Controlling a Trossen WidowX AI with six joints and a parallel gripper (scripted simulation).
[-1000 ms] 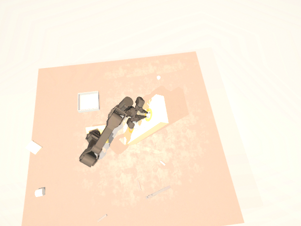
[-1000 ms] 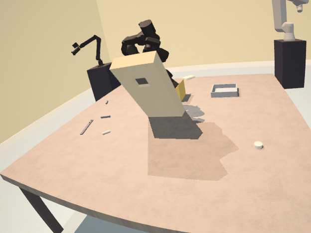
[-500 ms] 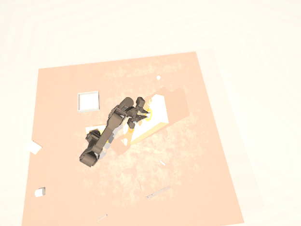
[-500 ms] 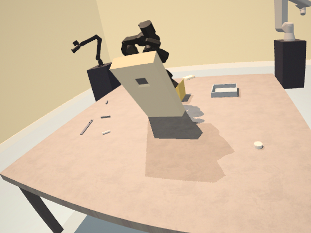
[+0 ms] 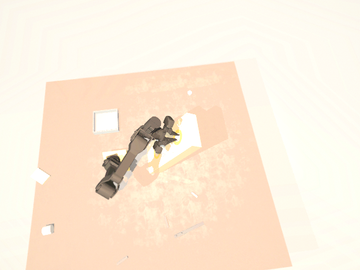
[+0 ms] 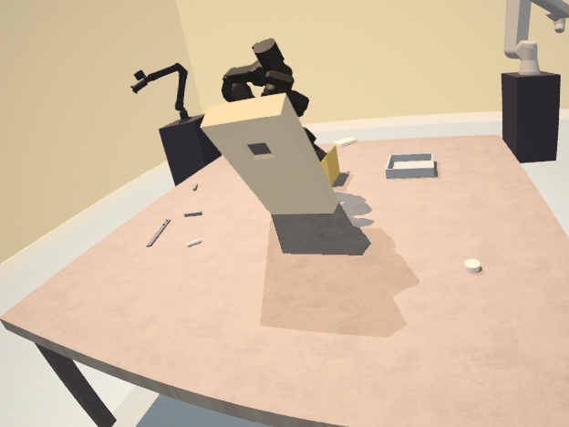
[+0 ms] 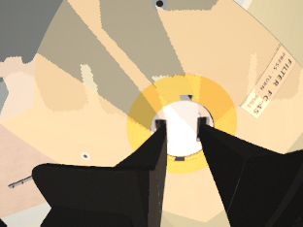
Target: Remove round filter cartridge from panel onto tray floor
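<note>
Right now my gripper tip is 1 cm short of the white round filter cartridge and 1 cm above it. Also, from my gripper tip: sloped service panel: 8 cm below, 3 cm behind; tray: 38 cm behind, 34 cm to the left, 25 cm below; white flat piece: 79 cm behind, 25 cm below, 9 cm to the left.
</note>
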